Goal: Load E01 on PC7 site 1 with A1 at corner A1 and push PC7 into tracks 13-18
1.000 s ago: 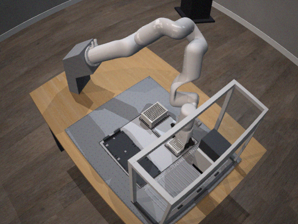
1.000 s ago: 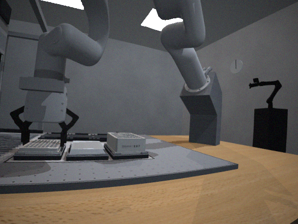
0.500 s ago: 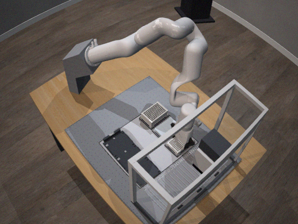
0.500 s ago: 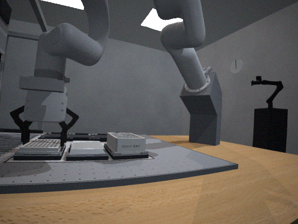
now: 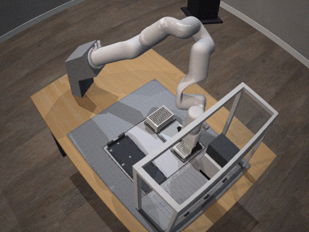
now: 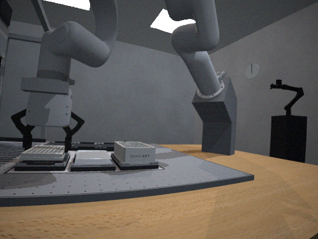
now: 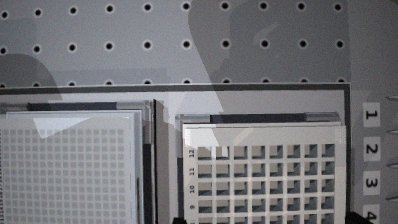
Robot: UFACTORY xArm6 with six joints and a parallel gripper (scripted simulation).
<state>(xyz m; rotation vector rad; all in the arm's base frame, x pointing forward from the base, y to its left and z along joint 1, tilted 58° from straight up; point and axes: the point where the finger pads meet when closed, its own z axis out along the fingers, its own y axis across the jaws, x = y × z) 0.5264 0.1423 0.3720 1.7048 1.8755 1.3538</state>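
Right now my hand is 3 cm above the nest. From my hand the other things lie so: plate carrier PC7: 1 cm ahead, 28 cm to the right, 2 cm below.
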